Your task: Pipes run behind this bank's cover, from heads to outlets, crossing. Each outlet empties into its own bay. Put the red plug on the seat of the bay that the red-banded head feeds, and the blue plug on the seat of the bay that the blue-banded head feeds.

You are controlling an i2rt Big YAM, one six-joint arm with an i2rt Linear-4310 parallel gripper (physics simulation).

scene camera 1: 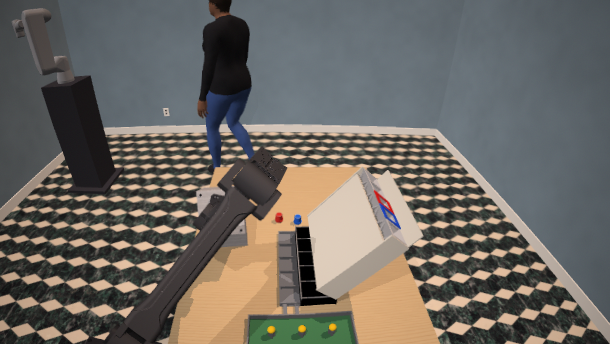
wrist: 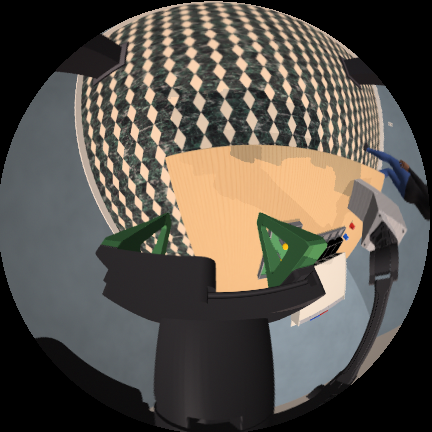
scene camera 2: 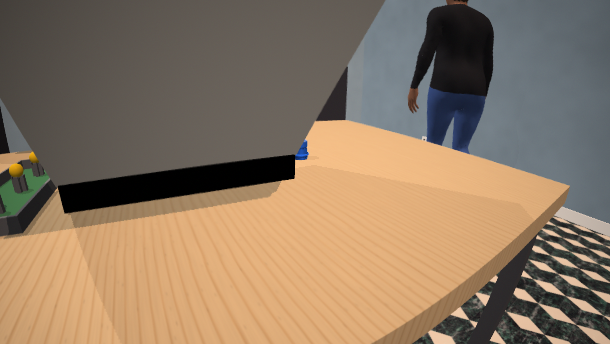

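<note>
The red plug and the blue plug stand side by side on the table, off the end of the bank. The bank's pale cover slopes over it and hides the pipes. A row of dark open compartments shows beside the cover, with grey bays alongside. A red outline and a blue outline mark adjacent places at the cover's far edge. My gripper is open and empty, away from both plugs. Scene camera 1 shows the arm without its fingers.
A green tray with yellow balls on posts stands at the bank's near end. The grey arm base stands on the table. A person stands beyond the table.
</note>
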